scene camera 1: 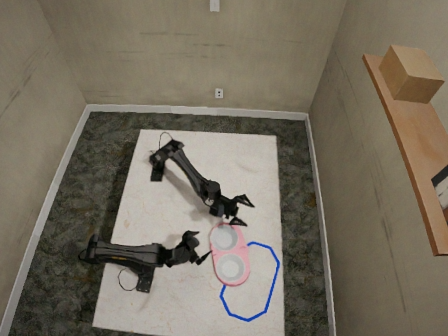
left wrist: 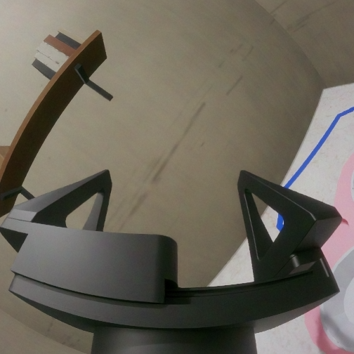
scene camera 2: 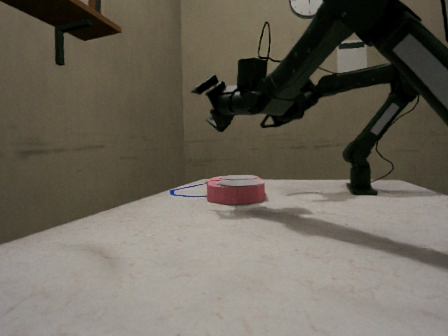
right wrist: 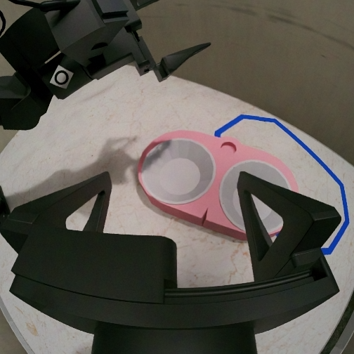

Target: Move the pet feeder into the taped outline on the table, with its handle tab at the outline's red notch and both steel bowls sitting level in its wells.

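Frame: origin at the left arm's base, x ahead, y left, z up, level; centimetres.
Seen in the pictures: left gripper, fingertip midpoint: (scene camera 1: 251, 216) (scene camera 2: 200, 105); right gripper, fingertip midpoint: (scene camera 1: 205, 241) (scene camera 2: 268, 123); left arm's base, link origin: (scene camera 1: 158, 167); right arm's base, link origin: (scene camera 1: 147, 272) (scene camera 2: 359, 190).
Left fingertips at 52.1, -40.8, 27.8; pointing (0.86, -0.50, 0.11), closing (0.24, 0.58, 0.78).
Offsets run from my left fingertips to a thing's middle, as dx, dy, dz. Level surfaces: height alone.
The pink pet feeder {-7.7, -9.3, -25.5} (scene camera 1: 230, 252) (scene camera 2: 235, 195) (left wrist: 341, 185) (right wrist: 212, 214) lies flat, mostly outside the blue taped outline (scene camera 1: 272, 287) (scene camera 2: 187, 196) (left wrist: 312, 152) (right wrist: 310, 153), overlapping its near side. One steel bowl {-10.9, -2.2, -24.7} (scene camera 1: 223, 237) (right wrist: 179, 172) and another bowl {-7.4, -17.1, -24.7} (scene camera 1: 230, 268) (right wrist: 232, 192) sit in its wells and look level. The curved handle tab (right wrist: 228, 144) is on the long side facing the outline. The red notch cannot be made out. My left gripper (scene camera 1: 250, 215) (scene camera 2: 201, 106) (left wrist: 174, 176) is open, raised near the feeder's upper end. My right gripper (scene camera 1: 204, 242) (right wrist: 174, 178) is open beside it, apart from it.
The white table {dz -27.8} (scene camera 1: 240, 155) (scene camera 2: 150, 280) carries both arms. A wooden shelf (scene camera 1: 410, 135) (scene camera 2: 70, 17) (left wrist: 45, 110) with a cardboard box (scene camera 1: 410, 75) is on the wall. The left arm stands close to the right one, at the upper left of the right wrist view.
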